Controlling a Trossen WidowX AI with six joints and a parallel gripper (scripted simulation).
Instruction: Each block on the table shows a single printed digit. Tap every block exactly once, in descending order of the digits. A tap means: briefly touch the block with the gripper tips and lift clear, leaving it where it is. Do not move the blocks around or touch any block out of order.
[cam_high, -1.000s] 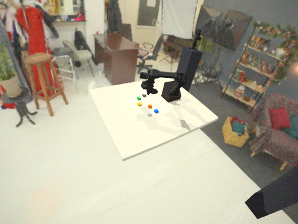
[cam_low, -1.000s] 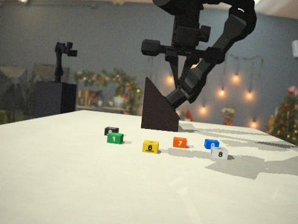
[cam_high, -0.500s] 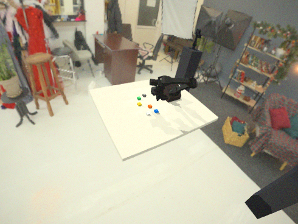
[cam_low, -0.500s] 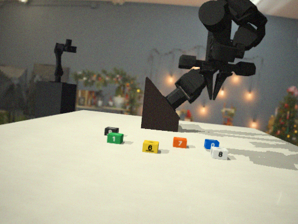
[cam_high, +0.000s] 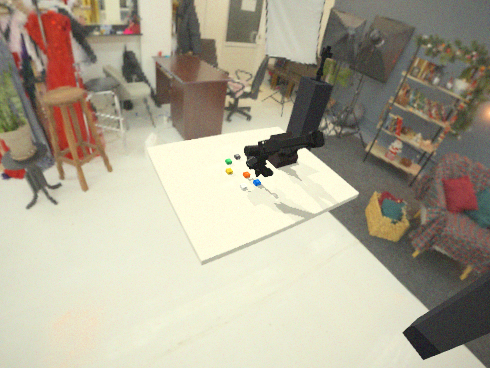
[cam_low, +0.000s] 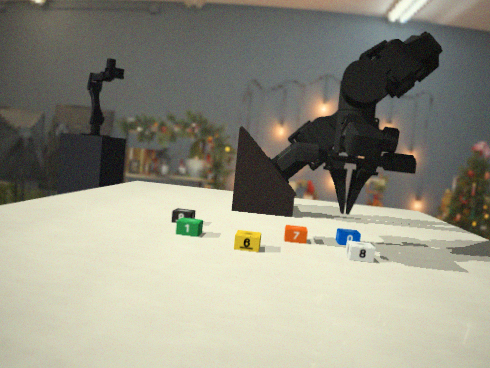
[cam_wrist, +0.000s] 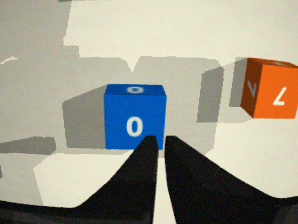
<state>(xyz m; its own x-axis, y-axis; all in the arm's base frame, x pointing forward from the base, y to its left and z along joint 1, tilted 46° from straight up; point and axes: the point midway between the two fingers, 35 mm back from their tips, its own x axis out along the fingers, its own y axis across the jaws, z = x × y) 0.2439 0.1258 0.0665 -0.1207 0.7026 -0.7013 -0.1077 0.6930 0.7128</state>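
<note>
My gripper tip is 10 mm to the right of the blue 0 block and 40 mm above it. From my gripper tip the other things lie so: orange 7 block 20 mm ahead, 70 mm to the right, 40 mm below; white 8 block 90 mm ahead, 20 mm to the left, 40 mm below; yellow 6 block 110 mm ahead, 130 mm to the right, 40 mm below.
</note>
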